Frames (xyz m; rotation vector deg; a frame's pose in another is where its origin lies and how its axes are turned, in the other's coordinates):
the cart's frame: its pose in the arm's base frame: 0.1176 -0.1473 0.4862 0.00 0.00 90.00
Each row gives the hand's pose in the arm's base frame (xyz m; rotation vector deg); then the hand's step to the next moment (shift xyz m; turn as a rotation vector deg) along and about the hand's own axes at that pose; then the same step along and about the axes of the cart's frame.
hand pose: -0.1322 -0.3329 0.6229 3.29 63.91 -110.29
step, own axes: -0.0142 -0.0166 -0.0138 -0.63 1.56 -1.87
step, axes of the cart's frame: 0.0228 0.0081 0.0092 1.44 -0.81 -1.90
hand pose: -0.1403 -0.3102 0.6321 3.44 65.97 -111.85
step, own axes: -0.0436 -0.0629 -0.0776 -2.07 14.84 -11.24
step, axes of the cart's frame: 0.0988 0.0423 0.0178 6.38 -7.50 -15.93
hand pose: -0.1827 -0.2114 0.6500 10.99 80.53 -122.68
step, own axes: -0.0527 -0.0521 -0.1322 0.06 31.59 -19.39
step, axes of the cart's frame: 0.1513 0.0078 0.0053 7.91 -13.07 -33.77
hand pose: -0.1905 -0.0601 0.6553 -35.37 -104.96 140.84
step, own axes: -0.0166 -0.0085 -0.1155 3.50 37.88 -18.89
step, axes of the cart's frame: 0.1047 -0.0503 -0.0144 6.31 -11.13 -40.50
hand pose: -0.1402 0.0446 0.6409 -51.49 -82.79 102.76
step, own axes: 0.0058 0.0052 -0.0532 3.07 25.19 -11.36
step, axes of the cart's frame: 0.0321 -0.0408 -0.0140 4.18 -5.99 -26.83
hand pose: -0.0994 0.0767 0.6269 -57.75 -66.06 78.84
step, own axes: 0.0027 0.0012 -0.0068 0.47 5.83 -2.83
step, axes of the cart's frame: 0.0035 -0.0061 -0.0024 0.75 -1.61 -6.25
